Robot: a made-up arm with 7 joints. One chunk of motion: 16 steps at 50 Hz.
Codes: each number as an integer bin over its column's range. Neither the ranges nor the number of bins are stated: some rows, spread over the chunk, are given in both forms.
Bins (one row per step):
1: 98 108 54 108 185 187 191
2: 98 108 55 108 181 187 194
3: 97 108 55 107 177 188 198
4: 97 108 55 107 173 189 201
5: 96 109 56 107 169 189 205
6: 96 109 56 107 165 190 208
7: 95 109 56 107 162 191 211
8: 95 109 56 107 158 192 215
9: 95 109 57 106 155 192 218
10: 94 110 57 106 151 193 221
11: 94 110 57 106 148 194 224
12: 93 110 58 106 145 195 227
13: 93 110 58 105 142 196 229
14: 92 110 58 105 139 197 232
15: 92 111 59 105 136 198 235
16: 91 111 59 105 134 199 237
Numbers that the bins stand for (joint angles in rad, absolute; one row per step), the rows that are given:
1: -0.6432 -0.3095 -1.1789 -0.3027 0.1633 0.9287 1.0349
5: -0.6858 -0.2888 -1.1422 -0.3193 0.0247 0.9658 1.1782
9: -0.7071 -0.2888 -1.1239 -0.3358 -0.0967 1.0214 1.3113
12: -0.7496 -0.2680 -1.1055 -0.3358 -0.1833 1.0771 1.4034
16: -0.7922 -0.2473 -1.0872 -0.3524 -0.2787 1.1513 1.5058
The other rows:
2: -0.6432 -0.3095 -1.1606 -0.3027 0.1287 0.9287 1.0656
3: -0.6645 -0.3095 -1.1606 -0.3193 0.0940 0.9472 1.1066
4: -0.6645 -0.3095 -1.1606 -0.3193 0.0593 0.9658 1.1373
6: -0.6858 -0.2888 -1.1422 -0.3193 -0.0100 0.9843 1.2089
7: -0.7071 -0.2888 -1.1422 -0.3193 -0.0360 1.0029 1.2396
8: -0.7071 -0.2888 -1.1422 -0.3193 -0.0707 1.0214 1.2806
10: -0.7284 -0.2680 -1.1239 -0.3358 -0.1313 1.0400 1.3420
11: -0.7284 -0.2680 -1.1239 -0.3358 -0.1573 1.0585 1.3727
13: -0.7496 -0.2680 -1.1055 -0.3524 -0.2093 1.0956 1.4239
14: -0.7709 -0.2680 -1.1055 -0.3524 -0.2353 1.1142 1.4546
15: -0.7709 -0.2473 -1.0872 -0.3524 -0.2613 1.1327 1.4853

